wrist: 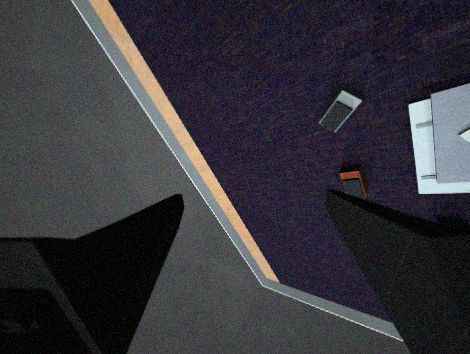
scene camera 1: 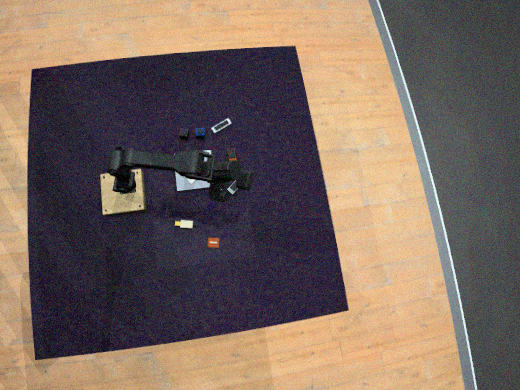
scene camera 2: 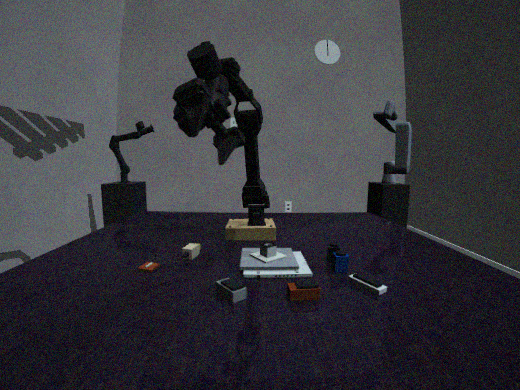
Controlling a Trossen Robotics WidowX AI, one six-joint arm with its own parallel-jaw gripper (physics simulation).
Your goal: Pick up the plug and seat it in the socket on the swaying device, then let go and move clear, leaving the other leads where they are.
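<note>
A cream block with a yellow tip, which looks like the plug (scene camera 1: 186,224) (scene camera 2: 191,251), lies on the dark mat to one side of the layered device. The device (scene camera 1: 186,184) (scene camera 2: 250,261) (wrist: 450,155) is a grey slab on a white base. A small grey box (scene camera 2: 268,250) on a white diamond pad stands on the slab; I cannot tell whether this is the socket. The arm hides part of the device in scene camera 1. My gripper (scene camera 2: 207,149) (wrist: 253,198) is open and empty, high above the mat, beyond the device and away from the cream block.
An orange tile (scene camera 1: 213,243) (scene camera 2: 149,266) lies near the cream block. A grey block (scene camera 2: 232,290) (wrist: 339,112) and an orange block (scene camera 2: 304,291) (wrist: 353,181) lie before the device. Blue (scene camera 1: 200,132) (scene camera 2: 341,262), black (scene camera 1: 184,133) and white-rimmed (scene camera 1: 221,125) (scene camera 2: 368,283) blocks lie opposite.
</note>
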